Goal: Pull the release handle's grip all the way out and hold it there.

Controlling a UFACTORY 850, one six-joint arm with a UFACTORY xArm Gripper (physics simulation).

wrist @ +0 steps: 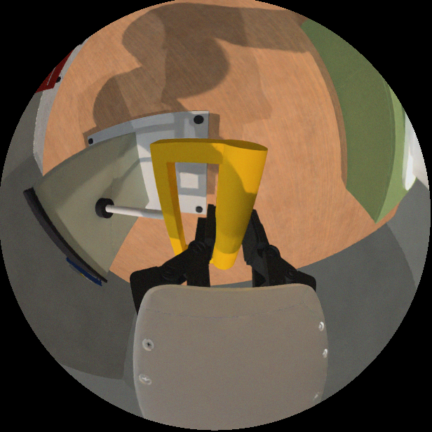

Observation:
The picture shows: my gripper and a grey base plate.

